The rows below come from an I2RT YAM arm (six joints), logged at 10 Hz.
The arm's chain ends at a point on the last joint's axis. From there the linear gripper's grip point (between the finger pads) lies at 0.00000 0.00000 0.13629 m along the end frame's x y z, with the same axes.
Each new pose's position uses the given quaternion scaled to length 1; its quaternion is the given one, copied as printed.
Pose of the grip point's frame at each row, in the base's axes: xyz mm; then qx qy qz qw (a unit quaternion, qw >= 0):
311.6 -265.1 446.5 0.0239 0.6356 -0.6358 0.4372
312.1 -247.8 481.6 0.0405 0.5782 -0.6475 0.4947
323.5 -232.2 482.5 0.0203 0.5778 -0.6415 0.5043
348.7 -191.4 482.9 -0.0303 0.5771 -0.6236 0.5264
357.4 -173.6 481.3 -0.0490 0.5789 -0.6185 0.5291
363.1 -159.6 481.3 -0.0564 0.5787 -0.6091 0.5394
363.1 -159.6 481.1 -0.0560 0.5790 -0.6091 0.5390
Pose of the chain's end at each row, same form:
240.0 -152.1 420.5 0.0239 0.6356 -0.6358 0.4372
241.3 -140.3 436.9 0.0405 0.5782 -0.6475 0.4947
247.6 -128.4 437.3 0.0203 0.5778 -0.6415 0.5043
260.7 -97.6 437.6 -0.0303 0.5771 -0.6236 0.5264
265.7 -83.1 437.0 -0.0490 0.5789 -0.6185 0.5291
268.7 -71.8 437.2 -0.0564 0.5787 -0.6091 0.5394
268.7 -71.7 437.1 -0.0560 0.5790 -0.6091 0.5390

